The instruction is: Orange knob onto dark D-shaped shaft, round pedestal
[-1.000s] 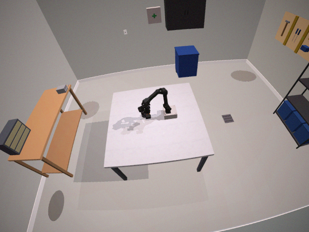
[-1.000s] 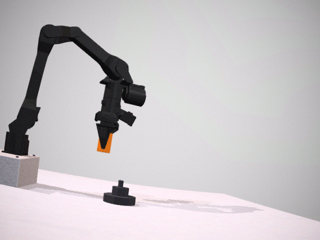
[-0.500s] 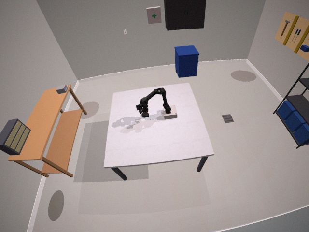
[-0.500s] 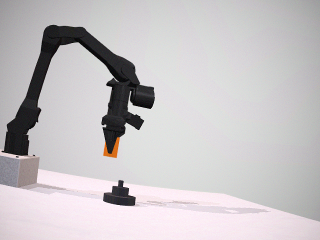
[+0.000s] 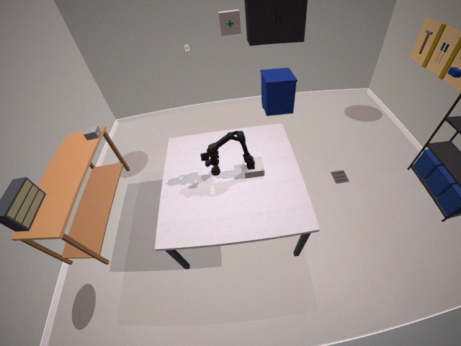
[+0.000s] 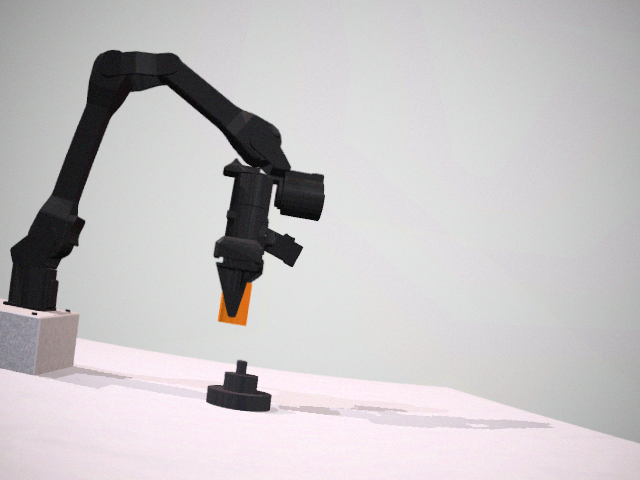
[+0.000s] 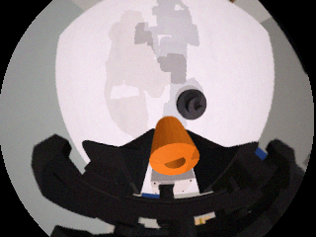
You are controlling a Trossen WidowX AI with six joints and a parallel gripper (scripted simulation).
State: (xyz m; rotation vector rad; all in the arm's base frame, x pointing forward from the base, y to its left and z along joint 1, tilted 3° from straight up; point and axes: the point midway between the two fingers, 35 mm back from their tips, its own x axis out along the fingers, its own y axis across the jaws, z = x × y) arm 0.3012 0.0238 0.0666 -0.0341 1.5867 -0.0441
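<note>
The dark round pedestal is 8 cm below my gripper tip, 7 cm to the right of it and 2 cm ahead of it. Round my gripper tip: orange knob 2 cm above.
</note>
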